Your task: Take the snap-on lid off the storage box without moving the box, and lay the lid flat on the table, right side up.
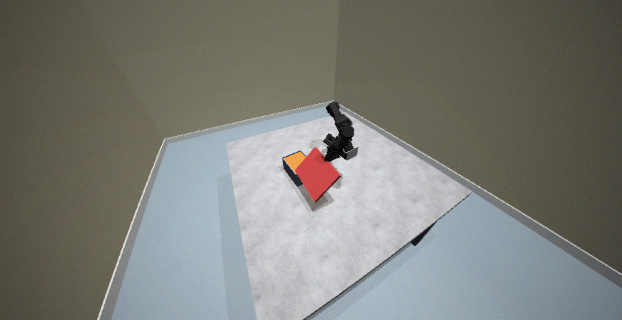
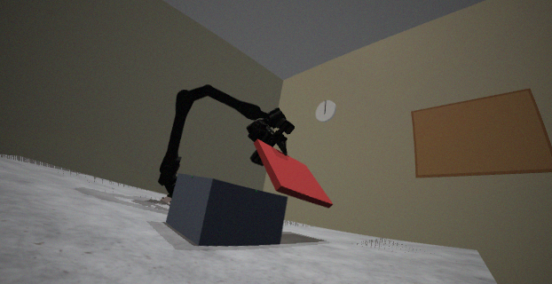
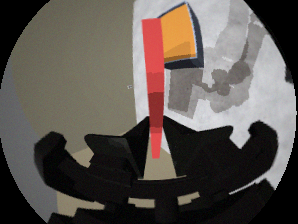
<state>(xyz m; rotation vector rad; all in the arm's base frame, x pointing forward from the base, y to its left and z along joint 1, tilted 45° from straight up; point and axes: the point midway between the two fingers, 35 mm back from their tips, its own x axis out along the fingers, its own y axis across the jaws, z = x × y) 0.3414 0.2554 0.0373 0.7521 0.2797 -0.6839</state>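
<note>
My gripper tip is 6 cm short of the lid, 6 cm above it and 1 cm to the left of it. The rest, counted from my gripper tip: dark blue storage box (21 cm to the right, 18 cm below, 5 cm ahead).
</note>
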